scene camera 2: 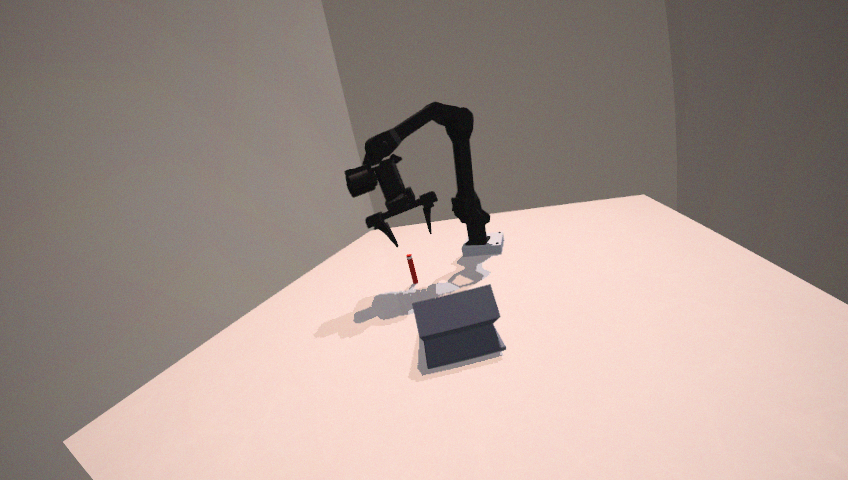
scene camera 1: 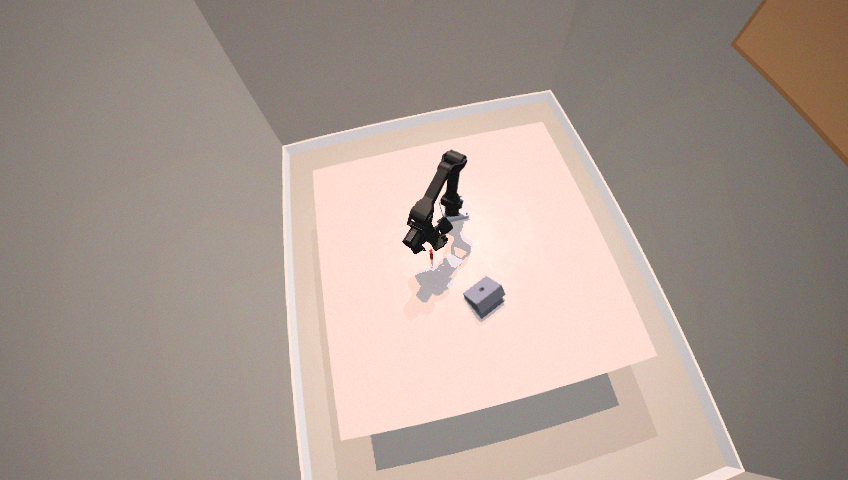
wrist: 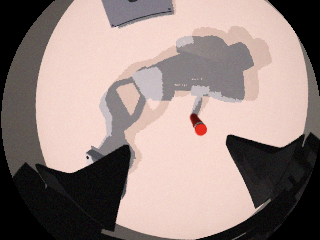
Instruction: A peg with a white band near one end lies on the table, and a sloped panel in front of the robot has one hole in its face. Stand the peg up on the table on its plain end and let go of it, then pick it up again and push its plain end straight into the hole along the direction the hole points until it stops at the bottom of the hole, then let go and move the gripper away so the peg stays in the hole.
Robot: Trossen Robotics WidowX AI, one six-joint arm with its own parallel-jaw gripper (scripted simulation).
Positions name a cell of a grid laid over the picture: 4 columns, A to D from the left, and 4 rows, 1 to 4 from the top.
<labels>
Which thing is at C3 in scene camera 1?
A grey sloped panel.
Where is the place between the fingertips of my gripper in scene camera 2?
B3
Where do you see a grey sloped panel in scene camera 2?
At C3
</labels>
